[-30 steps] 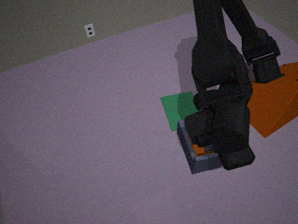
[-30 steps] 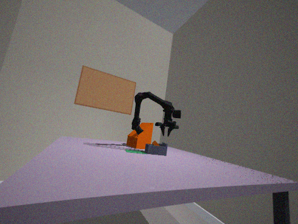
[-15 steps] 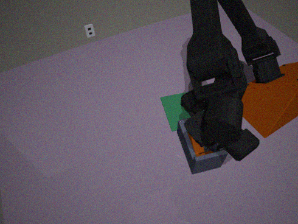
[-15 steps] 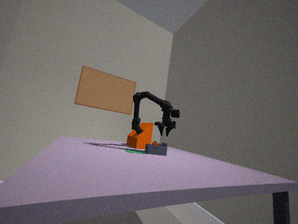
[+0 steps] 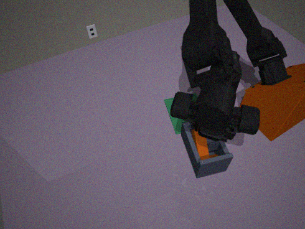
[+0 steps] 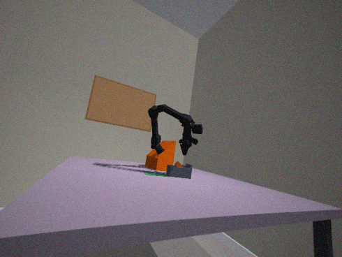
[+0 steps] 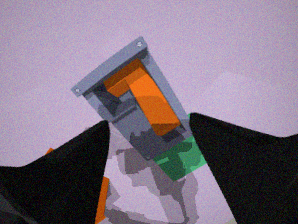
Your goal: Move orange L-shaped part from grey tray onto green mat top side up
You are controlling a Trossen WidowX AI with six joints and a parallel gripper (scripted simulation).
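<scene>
Right now the orange L-shaped part is 100 mm below my gripper tip and 10 mm behind it. Also, from my gripper tip: green mat: 170 mm to the right, 160 mm below, 30 mm behind.
</scene>
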